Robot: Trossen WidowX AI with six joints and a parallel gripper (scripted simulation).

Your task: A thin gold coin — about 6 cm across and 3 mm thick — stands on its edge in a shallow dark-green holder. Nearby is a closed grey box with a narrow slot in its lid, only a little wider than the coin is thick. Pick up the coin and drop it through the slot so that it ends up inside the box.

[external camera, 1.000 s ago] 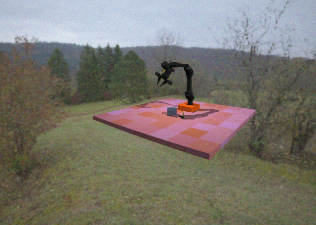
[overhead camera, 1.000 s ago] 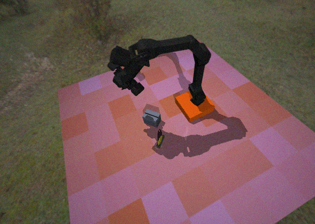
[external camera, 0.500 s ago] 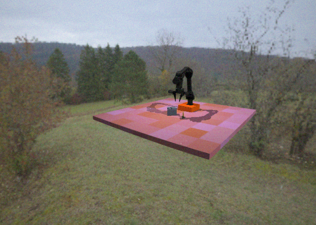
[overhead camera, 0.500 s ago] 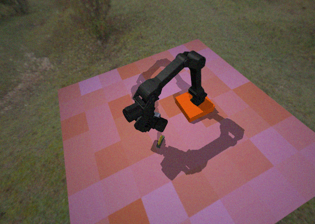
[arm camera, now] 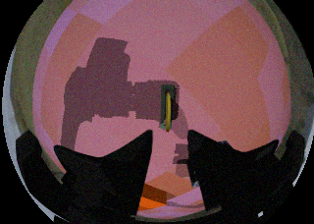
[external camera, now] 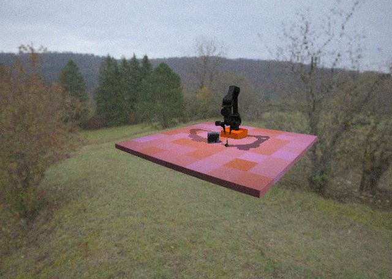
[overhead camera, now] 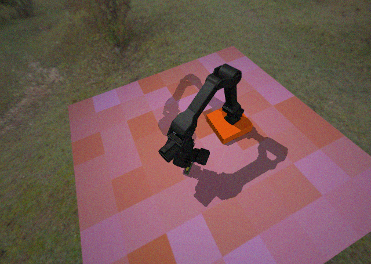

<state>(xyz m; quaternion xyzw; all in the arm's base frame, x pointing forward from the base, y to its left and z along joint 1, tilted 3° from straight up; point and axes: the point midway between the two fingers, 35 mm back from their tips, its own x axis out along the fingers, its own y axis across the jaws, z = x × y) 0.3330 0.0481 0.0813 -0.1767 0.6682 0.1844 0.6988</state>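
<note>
Now: gripper tip 6 cm above the gold coin.
</note>
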